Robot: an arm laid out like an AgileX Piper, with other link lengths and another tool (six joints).
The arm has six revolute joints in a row. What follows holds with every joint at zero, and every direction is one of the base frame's.
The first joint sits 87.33 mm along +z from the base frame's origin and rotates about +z.
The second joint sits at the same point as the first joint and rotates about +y.
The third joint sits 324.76 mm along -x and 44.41 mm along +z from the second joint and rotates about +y.
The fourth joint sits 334.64 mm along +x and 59.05 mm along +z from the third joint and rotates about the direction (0.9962, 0, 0.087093).
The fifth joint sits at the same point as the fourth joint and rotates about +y.
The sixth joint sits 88.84 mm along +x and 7.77 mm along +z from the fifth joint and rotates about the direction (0.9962, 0, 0.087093).
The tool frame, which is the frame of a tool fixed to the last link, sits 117.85 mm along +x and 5 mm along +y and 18.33 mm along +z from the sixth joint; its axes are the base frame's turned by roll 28.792, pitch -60.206 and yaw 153.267 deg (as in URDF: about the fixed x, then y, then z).
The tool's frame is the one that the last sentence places.
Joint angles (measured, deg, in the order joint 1, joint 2, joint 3, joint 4, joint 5, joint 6), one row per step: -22.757, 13.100, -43.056, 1.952, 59.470, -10.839; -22.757, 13.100, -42.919, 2.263, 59.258, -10.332; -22.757, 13.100, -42.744, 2.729, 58.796, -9.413; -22.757, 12.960, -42.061, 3.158, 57.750, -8.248; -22.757, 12.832, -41.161, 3.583, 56.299, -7.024; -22.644, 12.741, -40.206, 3.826, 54.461, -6.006; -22.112, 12.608, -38.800, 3.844, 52.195, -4.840; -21.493, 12.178, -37.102, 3.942, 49.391, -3.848; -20.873, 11.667, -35.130, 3.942, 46.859, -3.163; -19.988, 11.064, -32.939, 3.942, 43.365, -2.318; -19.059, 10.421, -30.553, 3.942, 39.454, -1.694; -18.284, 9.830, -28.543, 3.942, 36.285, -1.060
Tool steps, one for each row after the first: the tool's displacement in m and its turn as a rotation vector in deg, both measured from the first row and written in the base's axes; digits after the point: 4 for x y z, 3 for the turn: 0.0009, 0.0006, -0.0003, 0.642, -0.333, -0.038; 0.0024, 0.0013, 0.0001, 1.680, -1.042, -0.166; 0.0050, 0.0013, -0.0013, 2.841, -2.021, -0.435; 0.0086, 0.0008, -0.0030, 4.006, -3.182, -0.745; 0.0127, -0.0002, -0.0041, 4.769, -4.497, -0.963; 0.0181, -0.0013, -0.0073, 5.518, -5.795, -0.951; 0.0234, -0.0018, -0.0103, 6.024, -7.566, -0.727; 0.0284, -0.0024, -0.0165, 6.360, -8.776, -0.437; 0.0344, -0.0025, -0.0209, 6.613, -10.810, 0.080; 0.0405, -0.0024, -0.0256, 6.630, -13.025, 0.734; 0.0451, -0.0020, -0.0298, 6.790, -14.851, 1.256
